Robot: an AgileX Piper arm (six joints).
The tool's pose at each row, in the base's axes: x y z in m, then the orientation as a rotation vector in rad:
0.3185, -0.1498, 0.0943, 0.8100, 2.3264, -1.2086
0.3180, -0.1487, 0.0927, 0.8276, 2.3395, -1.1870
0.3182, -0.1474, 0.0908, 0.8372, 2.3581, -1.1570
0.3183, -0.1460, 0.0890, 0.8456, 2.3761, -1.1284
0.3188, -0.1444, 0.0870, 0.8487, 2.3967, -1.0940
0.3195, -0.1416, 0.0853, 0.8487, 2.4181, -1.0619
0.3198, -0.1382, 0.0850, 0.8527, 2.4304, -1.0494
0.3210, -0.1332, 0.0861, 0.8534, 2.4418, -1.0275
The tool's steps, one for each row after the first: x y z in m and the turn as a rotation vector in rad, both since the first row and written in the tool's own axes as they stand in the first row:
0.0016, 0.0011, -0.0001, -0.0126, 0.0168, 0.0081
0.0030, 0.0030, -0.0001, -0.0332, 0.0329, 0.0119
0.0044, 0.0048, -0.0003, -0.0528, 0.0483, 0.0148
0.0057, 0.0071, -0.0005, -0.0777, 0.0628, 0.0154
0.0070, 0.0099, -0.0018, -0.1015, 0.0768, 0.0131
0.0080, 0.0118, -0.0044, -0.1100, 0.0875, 0.0119
0.0080, 0.0142, -0.0091, -0.1257, 0.0952, 0.0123

